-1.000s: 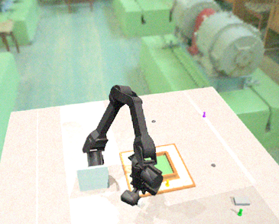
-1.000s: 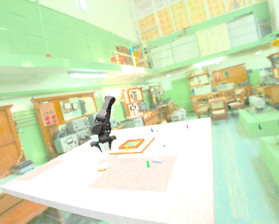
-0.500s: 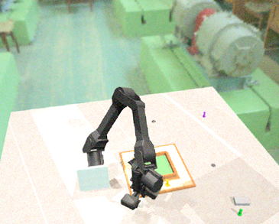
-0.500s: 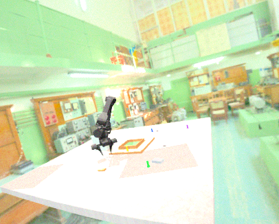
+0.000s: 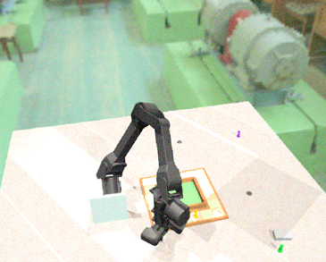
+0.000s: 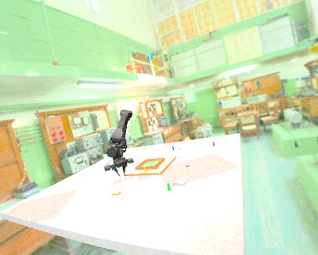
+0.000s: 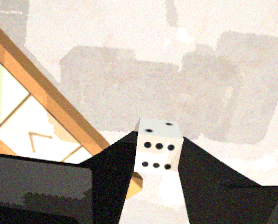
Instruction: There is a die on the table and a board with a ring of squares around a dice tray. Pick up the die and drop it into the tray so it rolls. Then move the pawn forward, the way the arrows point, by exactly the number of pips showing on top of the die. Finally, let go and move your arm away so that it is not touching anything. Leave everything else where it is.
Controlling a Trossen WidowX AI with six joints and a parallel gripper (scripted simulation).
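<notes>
Now: gripper tip 14 cm short of the yellow pawn, 6 cm to the right of it and 2 cm below it. From my gripper tip the other things lie so: white die: right at my gripper tip; then grey tile: 41 cm ahead, 10 cm to the right; then green pawn: 38 cm ahead, 15 cm to the right.
</notes>
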